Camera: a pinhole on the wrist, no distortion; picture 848 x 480 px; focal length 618.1 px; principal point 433.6 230.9 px. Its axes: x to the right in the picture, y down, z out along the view. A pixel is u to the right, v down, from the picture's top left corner.
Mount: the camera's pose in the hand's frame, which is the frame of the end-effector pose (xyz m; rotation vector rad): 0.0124 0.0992 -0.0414 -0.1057 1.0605 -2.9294
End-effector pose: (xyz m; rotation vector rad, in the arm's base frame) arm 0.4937 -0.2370 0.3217 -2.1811 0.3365 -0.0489
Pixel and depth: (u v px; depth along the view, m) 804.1 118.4 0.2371
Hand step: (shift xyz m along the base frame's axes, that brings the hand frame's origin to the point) -0.0747 0.1819 -0.0741
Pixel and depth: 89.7 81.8 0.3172
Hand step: 0.2493 0.1559 -0.1324
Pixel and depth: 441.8 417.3 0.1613
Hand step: 0.0383 0.0577 0.0007
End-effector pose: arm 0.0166 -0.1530 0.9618 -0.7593 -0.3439 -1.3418
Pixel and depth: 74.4 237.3 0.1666
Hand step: 0.0388 -0.0369 0.1347
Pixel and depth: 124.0 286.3 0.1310
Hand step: 0.0380 -0.0326 0.0865
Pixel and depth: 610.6 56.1 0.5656
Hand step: -0.0664 0.4108 0.3368
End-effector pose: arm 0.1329 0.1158 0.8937 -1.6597 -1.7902 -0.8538
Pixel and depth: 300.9 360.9 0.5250
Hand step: -0.3210 0.3099 -0.0876
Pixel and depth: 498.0 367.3 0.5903
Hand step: -0.3695 0.2338 -0.2515
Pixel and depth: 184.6 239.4 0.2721
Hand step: -0.0802 0.2096 -0.0019
